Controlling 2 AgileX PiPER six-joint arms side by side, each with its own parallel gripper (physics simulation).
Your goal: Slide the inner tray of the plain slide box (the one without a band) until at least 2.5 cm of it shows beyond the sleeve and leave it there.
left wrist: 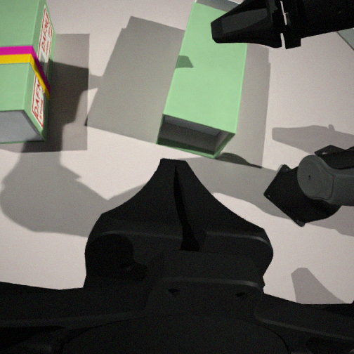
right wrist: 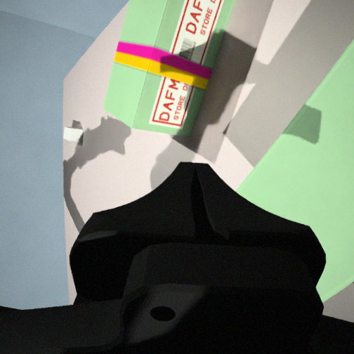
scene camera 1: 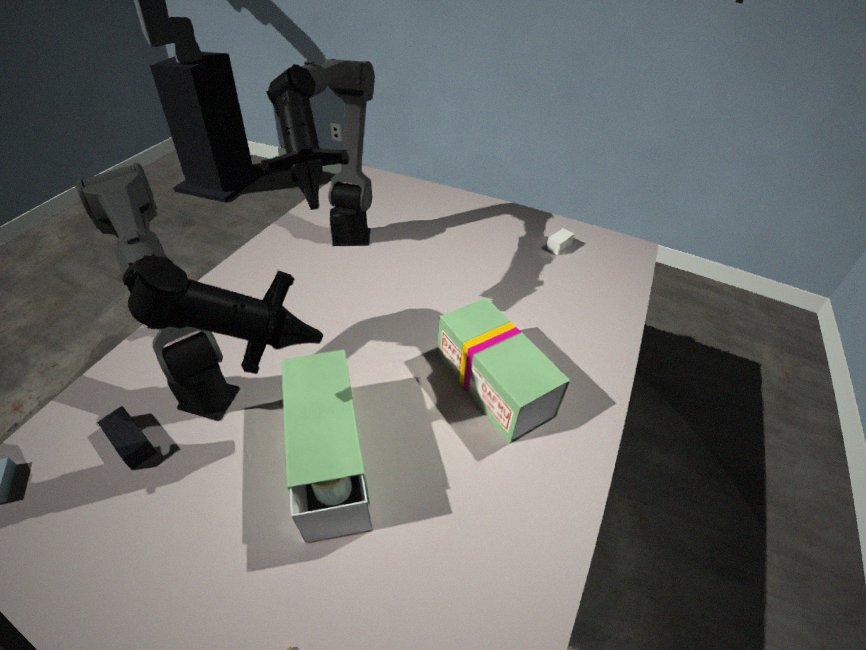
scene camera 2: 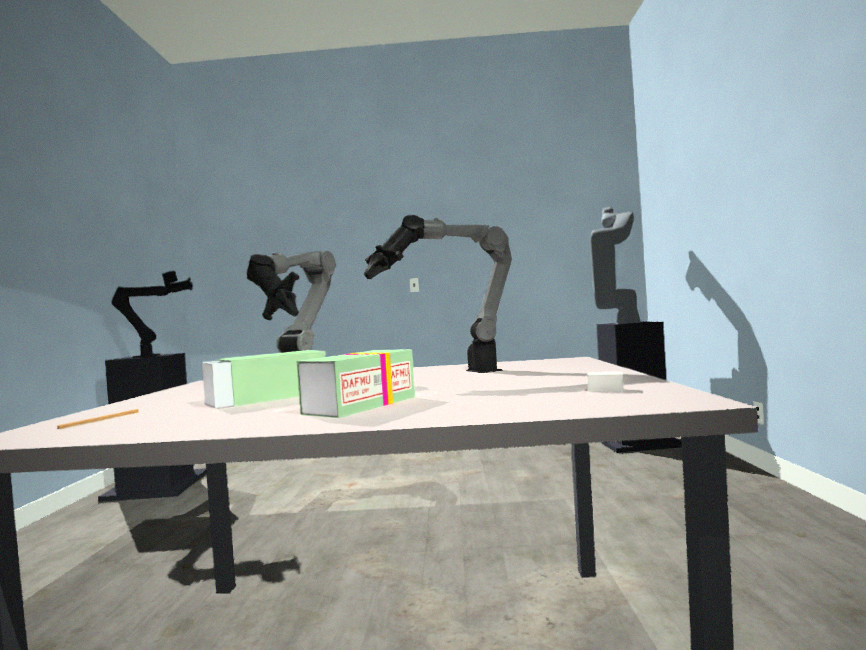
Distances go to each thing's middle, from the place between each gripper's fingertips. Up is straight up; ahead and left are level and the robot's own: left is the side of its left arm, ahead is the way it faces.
My left hand is 21 cm past the dark block point(scene camera 1: 134, 448), 38 cm to the left of it and 28 cm above it. Also, from my left hand: white block point(scene camera 2: 597, 381) (38 cm ahead, 51 cm to the left, 28 cm below).
My right gripper is now 32 cm past the dark block, 20 cm to the left of it and 19 cm above it. Round my right hand: white block: 28 cm ahead, 69 cm to the left, 19 cm below.
